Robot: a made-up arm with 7 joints.
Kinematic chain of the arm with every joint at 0, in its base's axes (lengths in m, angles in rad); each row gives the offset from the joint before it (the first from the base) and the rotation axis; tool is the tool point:
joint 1: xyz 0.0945 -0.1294 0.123 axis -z
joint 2: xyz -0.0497 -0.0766 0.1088 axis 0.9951 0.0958 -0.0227
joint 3: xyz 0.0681 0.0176 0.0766 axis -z
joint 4: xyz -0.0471 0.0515 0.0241 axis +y
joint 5: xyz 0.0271 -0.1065 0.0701 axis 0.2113 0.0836 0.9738
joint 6: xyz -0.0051 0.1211 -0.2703 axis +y
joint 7: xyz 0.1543 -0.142 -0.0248 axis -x
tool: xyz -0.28 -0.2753 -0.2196
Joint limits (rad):
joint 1: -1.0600..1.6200
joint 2: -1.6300..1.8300
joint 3: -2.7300..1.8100
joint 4: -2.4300..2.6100
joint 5: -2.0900..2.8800
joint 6: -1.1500..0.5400
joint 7: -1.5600..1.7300
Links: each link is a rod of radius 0.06 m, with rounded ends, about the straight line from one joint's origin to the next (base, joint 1, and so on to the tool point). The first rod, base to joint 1, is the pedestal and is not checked.
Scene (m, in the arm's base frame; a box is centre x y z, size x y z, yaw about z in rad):
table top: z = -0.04
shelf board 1: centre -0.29 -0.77 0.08 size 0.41 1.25 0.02 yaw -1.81
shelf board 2: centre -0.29 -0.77 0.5 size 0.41 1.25 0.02 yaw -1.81
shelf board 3: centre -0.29 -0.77 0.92 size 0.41 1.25 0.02 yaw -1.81
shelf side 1: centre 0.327 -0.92 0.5 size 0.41 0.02 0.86 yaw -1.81
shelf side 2: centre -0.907 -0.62 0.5 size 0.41 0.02 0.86 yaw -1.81
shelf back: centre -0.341 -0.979 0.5 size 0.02 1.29 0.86 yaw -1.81
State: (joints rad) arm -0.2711 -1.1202 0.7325 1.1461 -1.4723 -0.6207 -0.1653
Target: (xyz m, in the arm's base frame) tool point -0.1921 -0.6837 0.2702
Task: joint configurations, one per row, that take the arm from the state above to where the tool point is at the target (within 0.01 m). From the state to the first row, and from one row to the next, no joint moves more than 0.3 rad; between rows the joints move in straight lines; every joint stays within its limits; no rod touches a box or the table.
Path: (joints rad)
1: -0.4786 -1.1281 0.5979 0.9765 -1.3617 -0.7054 -0.2480
2: -0.6862 -1.1360 0.4634 0.8069 -1.2512 -0.7902 -0.3307

